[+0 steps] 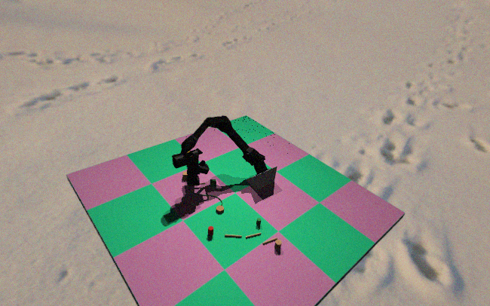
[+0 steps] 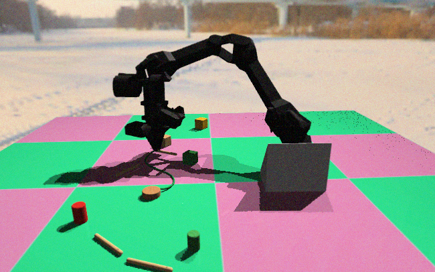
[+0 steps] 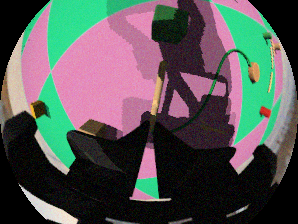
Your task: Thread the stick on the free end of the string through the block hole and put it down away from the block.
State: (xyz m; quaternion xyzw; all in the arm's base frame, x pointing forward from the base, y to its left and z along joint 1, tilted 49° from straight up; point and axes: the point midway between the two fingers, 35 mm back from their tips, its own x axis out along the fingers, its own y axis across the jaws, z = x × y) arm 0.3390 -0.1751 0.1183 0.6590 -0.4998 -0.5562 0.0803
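My gripper tip is now 90 mm past the green block and 60 mm to the right of it. From my gripper tip the other things lie so: tan wooden block 90 mm to the right, 20 mm behind; then thin wooden stick 10 mm to the left, 10 mm behind; then round wooden button 230 mm to the left, 10 mm below.
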